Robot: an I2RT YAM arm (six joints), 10 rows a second.
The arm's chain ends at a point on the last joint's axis. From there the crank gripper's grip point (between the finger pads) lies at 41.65 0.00 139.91 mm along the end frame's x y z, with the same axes.
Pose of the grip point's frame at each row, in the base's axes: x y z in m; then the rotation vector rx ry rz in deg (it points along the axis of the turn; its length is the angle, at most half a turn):
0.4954 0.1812 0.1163 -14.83 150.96 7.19
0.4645 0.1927 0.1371 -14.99 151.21 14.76
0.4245 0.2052 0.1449 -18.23 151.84 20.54
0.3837 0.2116 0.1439 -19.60 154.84 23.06
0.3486 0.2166 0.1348 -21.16 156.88 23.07
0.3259 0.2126 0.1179 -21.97 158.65 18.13
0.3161 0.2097 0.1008 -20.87 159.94 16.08
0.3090 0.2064 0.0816 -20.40 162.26 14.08
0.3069 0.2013 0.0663 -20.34 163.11 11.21
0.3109 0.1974 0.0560 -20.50 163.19 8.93
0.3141 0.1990 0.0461 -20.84 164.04 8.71
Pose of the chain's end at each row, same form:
0.4670 0.1690 0.2590 -14.83 150.96 7.19
0.4396 0.1669 0.2786 -14.99 151.21 14.76
0.4054 0.1700 0.2853 -18.23 151.84 20.54
0.3740 0.1739 0.2846 -19.60 154.84 23.06
0.3445 0.1803 0.2761 -21.16 156.88 23.07
0.3236 0.1857 0.2614 -21.97 158.65 18.13
0.3154 0.1865 0.2449 -20.87 159.94 16.08
0.3129 0.1874 0.2263 -20.40 162.26 14.08
0.3117 0.1875 0.2115 -20.34 163.11 11.21
0.3151 0.1875 0.2016 -20.50 163.19 8.93
0.3205 0.1899 0.1917 -20.84 164.04 8.71

